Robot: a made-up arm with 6 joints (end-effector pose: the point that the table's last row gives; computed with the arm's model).
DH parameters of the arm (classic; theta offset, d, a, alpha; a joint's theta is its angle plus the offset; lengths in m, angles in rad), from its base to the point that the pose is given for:
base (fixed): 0.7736 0 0.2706 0
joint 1: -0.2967 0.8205 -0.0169 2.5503
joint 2: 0 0.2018 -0.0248 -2.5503
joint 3: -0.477 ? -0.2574 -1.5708
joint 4: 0 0.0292 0.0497 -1.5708
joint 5: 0 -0.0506 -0.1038 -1.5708
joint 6: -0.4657 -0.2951 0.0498 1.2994
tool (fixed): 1.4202 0.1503 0 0
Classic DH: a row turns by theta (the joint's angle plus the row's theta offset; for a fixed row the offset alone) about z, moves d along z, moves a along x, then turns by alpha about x.
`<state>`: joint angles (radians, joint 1 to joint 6).
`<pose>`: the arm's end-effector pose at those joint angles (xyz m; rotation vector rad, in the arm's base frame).
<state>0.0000 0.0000 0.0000 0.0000 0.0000 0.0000</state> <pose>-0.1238 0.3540 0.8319 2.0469 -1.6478 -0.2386</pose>
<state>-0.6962 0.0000 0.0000 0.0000 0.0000 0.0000</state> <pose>0.0558 0.5192 0.8319 1.3946 -2.3008 -0.4664</pose>
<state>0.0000 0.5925 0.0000 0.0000 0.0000 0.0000</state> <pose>-0.0029 0.4777 0.7954 1.8117 -2.3726 -0.2421</pose>
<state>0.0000 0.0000 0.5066 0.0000 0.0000 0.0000</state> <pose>-0.2199 0.1573 0.8319 2.3774 -1.0745 -0.0606</pose>
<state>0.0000 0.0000 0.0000 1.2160 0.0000 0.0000</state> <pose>-0.1700 0.3540 0.9679 1.3416 -0.8387 -1.1863</pose>
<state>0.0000 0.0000 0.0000 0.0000 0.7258 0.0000</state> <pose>0.0766 0.3723 0.8319 1.3622 -2.3243 -0.4754</pose>
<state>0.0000 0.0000 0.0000 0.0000 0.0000 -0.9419</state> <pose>-0.2381 0.3540 0.9110 1.5258 -1.0322 -1.0150</pose>
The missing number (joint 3, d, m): 0.2801
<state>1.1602 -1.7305 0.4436 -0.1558 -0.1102 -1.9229</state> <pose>0.4654 0.2496 1.3124 -0.4924 0.8285 1.1912</pose>
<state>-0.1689 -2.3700 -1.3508 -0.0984 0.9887 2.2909</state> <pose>0.1874 0.5175 0.7799 -1.4146 0.3743 -2.4485</pose>
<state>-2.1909 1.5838 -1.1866 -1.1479 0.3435 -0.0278</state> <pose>-0.0017 0.2710 1.0545 2.9844 -0.5804 -0.6795</pose>
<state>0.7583 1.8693 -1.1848 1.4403 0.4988 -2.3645</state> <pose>0.2925 -0.0911 1.0410 -0.6215 -2.1126 1.4787</pose>
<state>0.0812 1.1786 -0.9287 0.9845 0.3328 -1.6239</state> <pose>0.3077 0.2185 1.2197 -0.7483 -0.1733 2.4212</pose>
